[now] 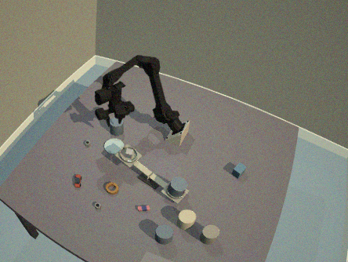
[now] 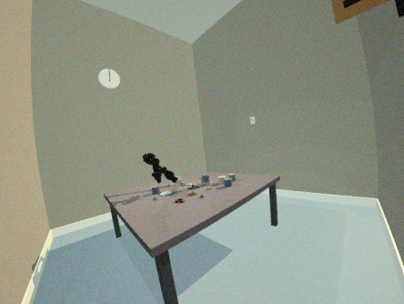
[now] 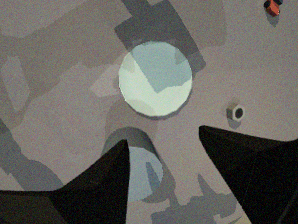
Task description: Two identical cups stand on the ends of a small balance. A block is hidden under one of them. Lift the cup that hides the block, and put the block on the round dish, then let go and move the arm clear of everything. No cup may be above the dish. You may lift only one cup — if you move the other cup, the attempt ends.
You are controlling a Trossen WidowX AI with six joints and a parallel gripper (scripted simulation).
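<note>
My gripper tip is now 100 mm above the pale round dish, 50 mm short of it and 20 mm to the right of it. From my gripper tip the other things lie so: red toy car 320 mm ahead, 90 mm below, 70 mm to the right; blue cube 620 mm to the left, 80 mm below, 10 mm ahead.
</note>
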